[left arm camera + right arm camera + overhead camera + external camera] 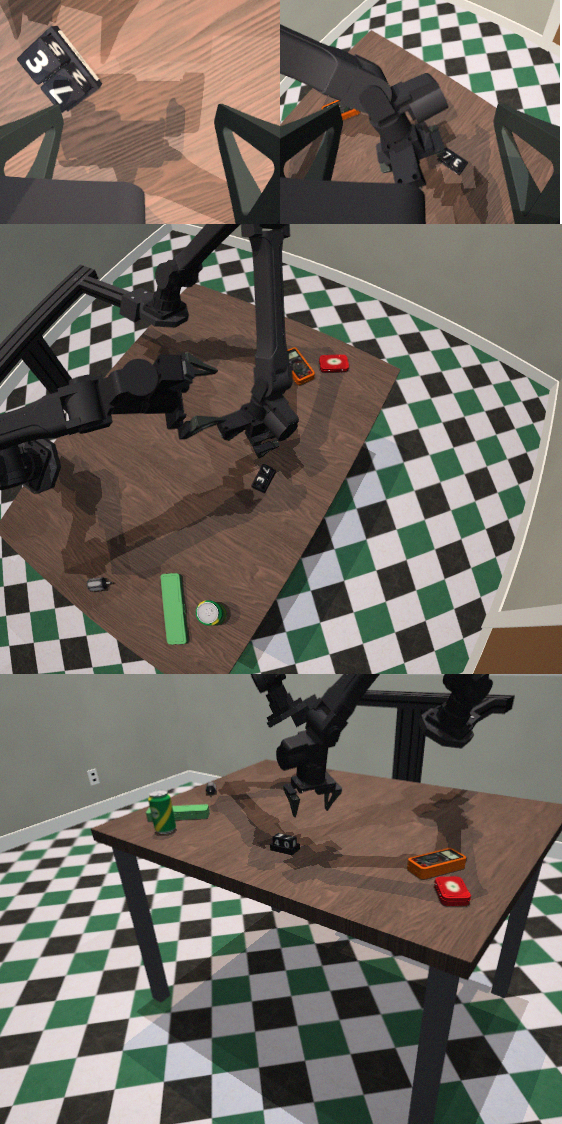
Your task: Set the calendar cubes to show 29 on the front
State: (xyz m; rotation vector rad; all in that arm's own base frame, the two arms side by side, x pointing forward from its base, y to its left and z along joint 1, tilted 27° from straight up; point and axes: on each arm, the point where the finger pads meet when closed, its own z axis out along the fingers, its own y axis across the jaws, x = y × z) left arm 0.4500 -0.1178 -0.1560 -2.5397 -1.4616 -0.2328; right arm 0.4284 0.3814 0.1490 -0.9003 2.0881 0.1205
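The black cube lies 80 mm below my left hand, 60 mm to the right of it and 60 mm ahead of it. The rest, counted from my left hand: black calendar tray (90 mm below, 60 mm ahead, 50 mm to the right); green case (500 mm to the right, 90 mm below, 50 mm ahead); red box (400 mm to the left, 90 mm below, 60 mm ahead).
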